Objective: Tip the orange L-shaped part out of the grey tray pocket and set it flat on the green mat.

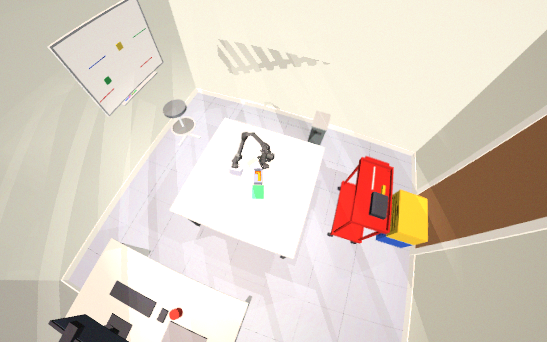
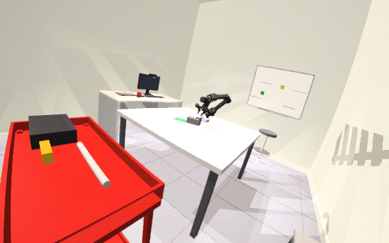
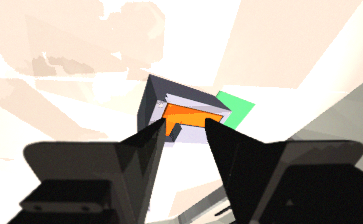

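Now: the orange L-shaped part 7 cm below my gripper tip, 6 cm to the right of it and 3 cm behind it. Round my gripper tip: green mat (21 cm to the right, 14 cm below, 2 cm ahead).
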